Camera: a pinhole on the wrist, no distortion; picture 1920 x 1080 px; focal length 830.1 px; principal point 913.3 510.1 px. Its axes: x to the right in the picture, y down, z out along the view. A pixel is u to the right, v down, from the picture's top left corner.
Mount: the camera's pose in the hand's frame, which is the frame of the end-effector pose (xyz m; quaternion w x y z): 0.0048 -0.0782 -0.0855 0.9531 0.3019 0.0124 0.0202
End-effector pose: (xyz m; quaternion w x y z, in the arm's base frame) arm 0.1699 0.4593 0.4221 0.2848 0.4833 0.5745 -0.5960
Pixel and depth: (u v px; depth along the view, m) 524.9 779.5 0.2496
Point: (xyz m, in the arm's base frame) 0.0236 0.3052 0.5620
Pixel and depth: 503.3 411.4 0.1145
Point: 0.0460 0.4763 0.5292
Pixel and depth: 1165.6 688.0 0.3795
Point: -0.1469 0.2680 0.3613
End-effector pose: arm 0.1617 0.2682 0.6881 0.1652 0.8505 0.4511 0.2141
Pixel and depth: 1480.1 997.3 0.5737
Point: 0.5793 0.6202 0.2319
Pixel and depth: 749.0 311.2 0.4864
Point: -0.0659 0.4340 0.2460
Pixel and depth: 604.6 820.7 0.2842
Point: 0.1109 0.2571 0.4136
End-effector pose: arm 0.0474 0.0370 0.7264 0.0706 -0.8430 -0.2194 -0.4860
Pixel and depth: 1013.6 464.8 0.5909
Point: 0.1945 0.5864 0.5727
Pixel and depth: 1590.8 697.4 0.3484
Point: 0.2783 0.3871 0.8367
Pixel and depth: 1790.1 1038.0 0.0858
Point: 0.0664 0.1415 0.7934
